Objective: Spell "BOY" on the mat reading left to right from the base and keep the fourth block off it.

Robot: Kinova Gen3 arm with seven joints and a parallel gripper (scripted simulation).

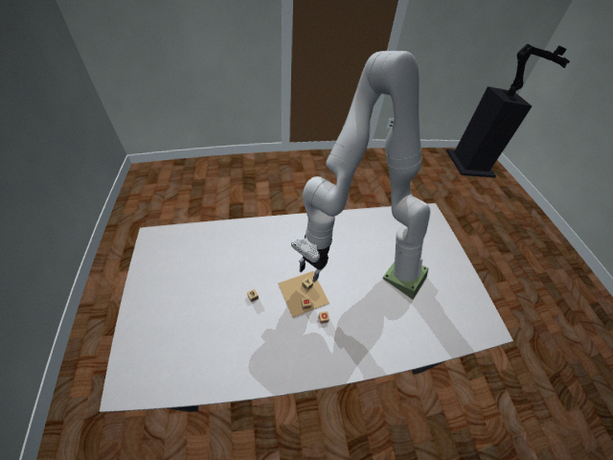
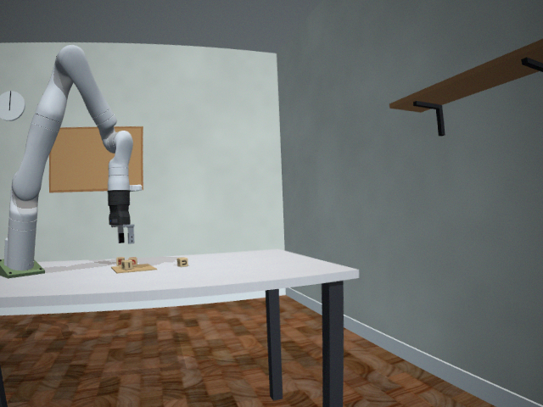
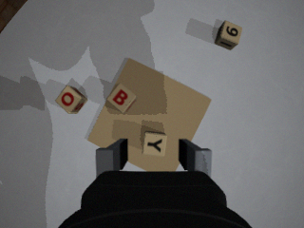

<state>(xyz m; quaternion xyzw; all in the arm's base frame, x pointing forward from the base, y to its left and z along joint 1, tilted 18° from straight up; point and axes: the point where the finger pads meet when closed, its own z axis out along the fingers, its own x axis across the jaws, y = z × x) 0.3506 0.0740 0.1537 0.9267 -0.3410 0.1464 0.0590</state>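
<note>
My gripper is now 90 mm above the Y block. Round my hand: tan mat: 110 mm below, 20 mm to the left, 10 mm ahead; then O block: 120 mm to the left, 100 mm below, 50 mm behind; then B block: 90 mm below, 70 mm to the left, 10 mm ahead.
</note>
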